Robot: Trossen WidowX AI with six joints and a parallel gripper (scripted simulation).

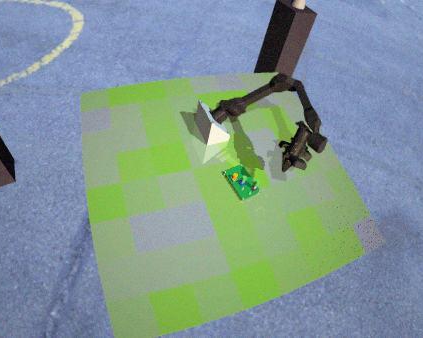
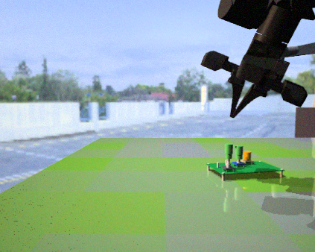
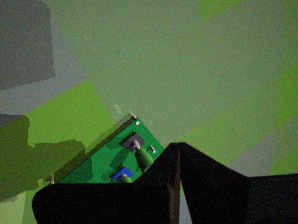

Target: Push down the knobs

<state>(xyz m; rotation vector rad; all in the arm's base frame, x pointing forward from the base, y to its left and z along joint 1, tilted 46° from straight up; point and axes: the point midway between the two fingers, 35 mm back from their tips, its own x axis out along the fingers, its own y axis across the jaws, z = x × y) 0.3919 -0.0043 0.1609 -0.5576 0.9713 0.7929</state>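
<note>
Now: the green knob 120 mm to the right of my gripper tip, 90 mm below it and 70 mm behind it.
</note>
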